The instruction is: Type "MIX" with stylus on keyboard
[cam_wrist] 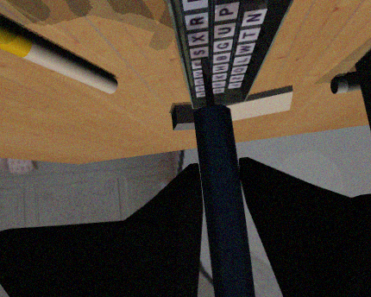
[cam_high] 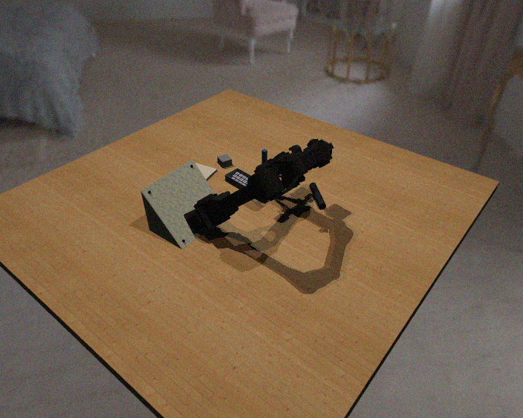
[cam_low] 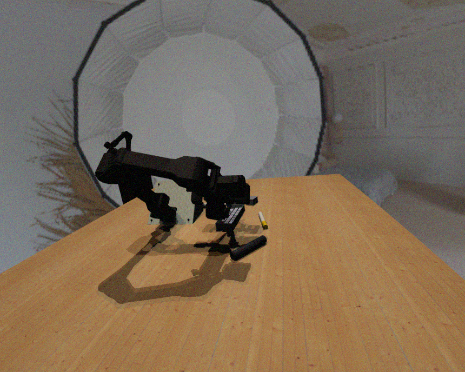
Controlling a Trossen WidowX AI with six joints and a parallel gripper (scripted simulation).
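The yellow marker is 11 cm ahead of my gripper tip, 10 cm below it and 2 cm to the left of it. Also, from my gripper tip: blue stylus: 2 cm below; pale flat pad: 25 cm to the left, 10 cm below, 8 cm behind; grey cube: 23 cm to the left, 9 cm below, 3 cm ahead.
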